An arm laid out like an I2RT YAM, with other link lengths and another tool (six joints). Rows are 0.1 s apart.
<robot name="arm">
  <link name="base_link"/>
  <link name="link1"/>
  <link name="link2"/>
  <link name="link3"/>
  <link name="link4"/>
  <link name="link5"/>
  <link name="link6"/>
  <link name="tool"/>
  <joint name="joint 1" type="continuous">
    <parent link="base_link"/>
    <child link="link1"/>
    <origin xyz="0 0 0.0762"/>
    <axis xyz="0 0 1"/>
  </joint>
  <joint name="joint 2" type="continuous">
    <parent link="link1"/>
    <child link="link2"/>
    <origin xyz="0.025 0.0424 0.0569" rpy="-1.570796 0 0"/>
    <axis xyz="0 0 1"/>
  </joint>
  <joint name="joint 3" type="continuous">
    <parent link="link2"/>
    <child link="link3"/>
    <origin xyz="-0.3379 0 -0.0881" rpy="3.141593 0 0"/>
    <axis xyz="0 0 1"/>
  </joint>
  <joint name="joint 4" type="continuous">
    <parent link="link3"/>
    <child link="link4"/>
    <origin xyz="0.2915 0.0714 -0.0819"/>
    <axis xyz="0 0 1"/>
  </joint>
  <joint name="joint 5" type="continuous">
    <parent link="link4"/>
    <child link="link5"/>
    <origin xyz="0.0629 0.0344 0.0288" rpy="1.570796 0 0"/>
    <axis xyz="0 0 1"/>
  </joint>
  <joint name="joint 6" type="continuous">
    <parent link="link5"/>
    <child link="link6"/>
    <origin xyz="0.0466 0 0.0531" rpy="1.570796 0 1.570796"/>
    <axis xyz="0 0 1"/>
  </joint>
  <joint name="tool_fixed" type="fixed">
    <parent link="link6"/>
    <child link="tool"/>
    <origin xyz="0.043 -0.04 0.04" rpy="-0.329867 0 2.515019"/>
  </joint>
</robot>
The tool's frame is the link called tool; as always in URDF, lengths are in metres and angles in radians. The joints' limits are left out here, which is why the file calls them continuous.
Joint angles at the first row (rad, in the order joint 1, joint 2, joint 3, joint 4, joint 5, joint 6):
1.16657, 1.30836, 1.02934, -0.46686, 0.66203, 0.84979
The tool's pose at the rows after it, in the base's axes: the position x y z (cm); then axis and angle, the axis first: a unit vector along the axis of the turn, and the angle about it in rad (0 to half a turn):
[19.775, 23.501, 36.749, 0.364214, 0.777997, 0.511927, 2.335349]
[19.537, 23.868, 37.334, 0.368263, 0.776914, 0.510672, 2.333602]
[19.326, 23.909, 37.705, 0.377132, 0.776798, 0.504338, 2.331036]
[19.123, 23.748, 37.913, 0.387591, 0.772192, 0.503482, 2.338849]
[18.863, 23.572, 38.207, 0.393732, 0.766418, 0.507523, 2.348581]
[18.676, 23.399, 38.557, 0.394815, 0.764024, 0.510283, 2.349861]
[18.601, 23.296, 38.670, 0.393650, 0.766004, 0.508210, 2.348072]
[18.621, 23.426, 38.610, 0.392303, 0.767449, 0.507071, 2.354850]
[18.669, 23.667, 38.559, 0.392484, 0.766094, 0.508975, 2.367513]
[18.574, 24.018, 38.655, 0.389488, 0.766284, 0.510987, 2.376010]
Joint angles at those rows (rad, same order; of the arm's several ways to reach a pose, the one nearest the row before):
1.17633, 1.32455, 1.05153, -0.48867, 0.67505, 0.86776
1.18953, 1.33658, 1.08202, -0.51982, 0.68835, 0.88892
1.19723, 1.34580, 1.10680, -0.56098, 0.70067, 0.91945
1.20084, 1.34465, 1.11912, -0.58626, 0.70073, 0.95016
1.20616, 1.33670, 1.12626, -0.59905, 0.69837, 0.96998
1.21020, 1.32908, 1.13200, -0.60857, 0.70076, 0.97502
1.21161, 1.32688, 1.13434, -0.61841, 0.70265, 0.97438
1.21182, 1.32993, 1.13664, -0.62047, 0.69541, 0.97407
1.21183, 1.33414, 1.14084, -0.61678, 0.68344, 0.97697
1.21862, 1.33982, 1.14917, -0.61722, 0.67861, 0.97753

